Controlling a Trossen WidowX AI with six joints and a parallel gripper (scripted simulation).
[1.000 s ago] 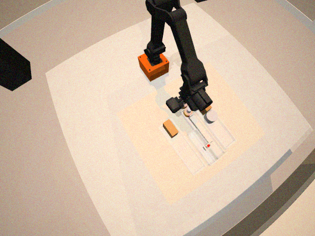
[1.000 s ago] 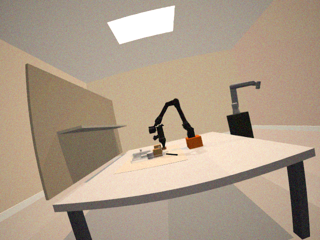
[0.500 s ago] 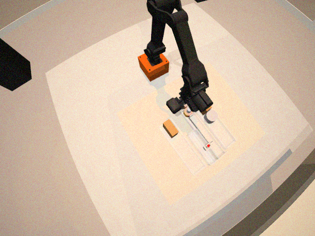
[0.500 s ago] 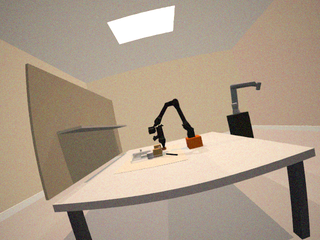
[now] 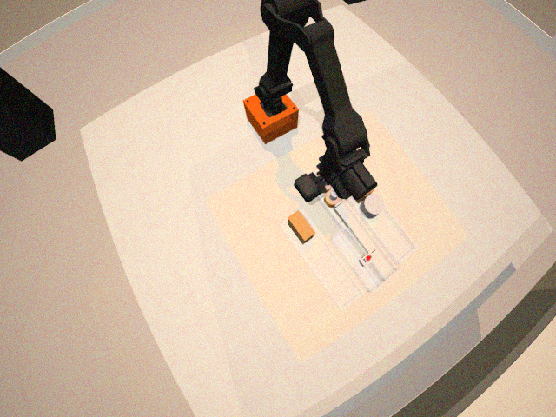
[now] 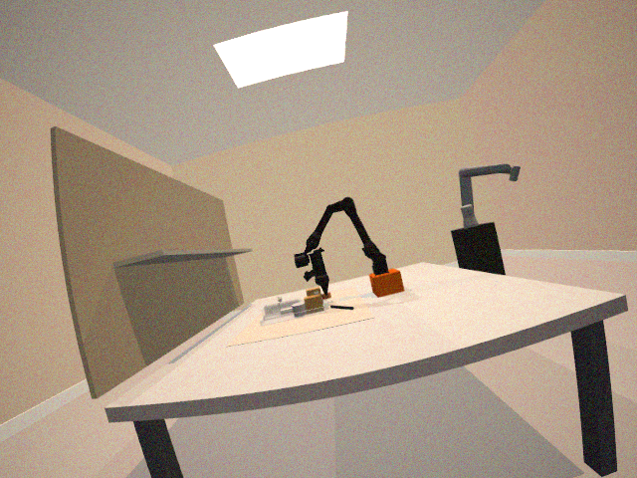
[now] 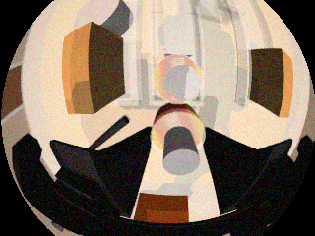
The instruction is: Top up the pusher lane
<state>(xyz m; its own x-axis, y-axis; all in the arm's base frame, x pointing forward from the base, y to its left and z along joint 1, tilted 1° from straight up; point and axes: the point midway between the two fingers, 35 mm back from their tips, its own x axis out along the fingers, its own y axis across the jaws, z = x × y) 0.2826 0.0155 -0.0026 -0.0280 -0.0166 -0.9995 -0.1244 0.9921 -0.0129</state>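
Right now the grey cylinder is 120 mm ahead of my gripper tip, 100 mm to the left of it and 20 mm below it. From my gripper tip the other things lie so: dark stick: 70 mm behind, 110 mm to the left, 50 mm below; then red dot: 230 mm ahead, 10 mm to the right, 20 mm above; then sprung lane: 200 mm ahead, 30 mm below.
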